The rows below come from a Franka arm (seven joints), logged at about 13 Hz.
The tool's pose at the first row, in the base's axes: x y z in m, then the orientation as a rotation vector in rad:
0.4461, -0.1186, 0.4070, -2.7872, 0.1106, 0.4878
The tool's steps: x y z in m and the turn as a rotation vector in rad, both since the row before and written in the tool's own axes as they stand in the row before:
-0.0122, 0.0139, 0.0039, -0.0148, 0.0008, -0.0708
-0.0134, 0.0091, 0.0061, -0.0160, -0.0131, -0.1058
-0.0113, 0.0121, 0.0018, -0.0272, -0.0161, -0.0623
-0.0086, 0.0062, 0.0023, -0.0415, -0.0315, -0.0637
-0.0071, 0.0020, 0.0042, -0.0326, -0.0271, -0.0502
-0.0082, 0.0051, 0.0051, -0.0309, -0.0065, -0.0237
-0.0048, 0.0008, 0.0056, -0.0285, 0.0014, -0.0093
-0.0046, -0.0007, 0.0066, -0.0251, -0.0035, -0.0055
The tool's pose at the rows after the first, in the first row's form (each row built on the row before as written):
0.4316, -0.1303, 0.4037, -2.7948, 0.0085, 0.4719
0.4165, -0.1377, 0.3998, -2.7905, -0.1459, 0.4662
0.4059, -0.1503, 0.3978, -2.8000, -0.2438, 0.4750
0.3978, -0.1574, 0.3963, -2.8170, -0.3524, 0.5050
0.3902, -0.1604, 0.3941, -2.8271, -0.4395, 0.5317
0.3822, -0.1670, 0.3906, -2.8466, -0.4859, 0.5341
0.3761, -0.1687, 0.3868, -2.8701, -0.5103, 0.5277
0.3694, -0.1690, 0.3823, -2.8912, -0.5290, 0.5293

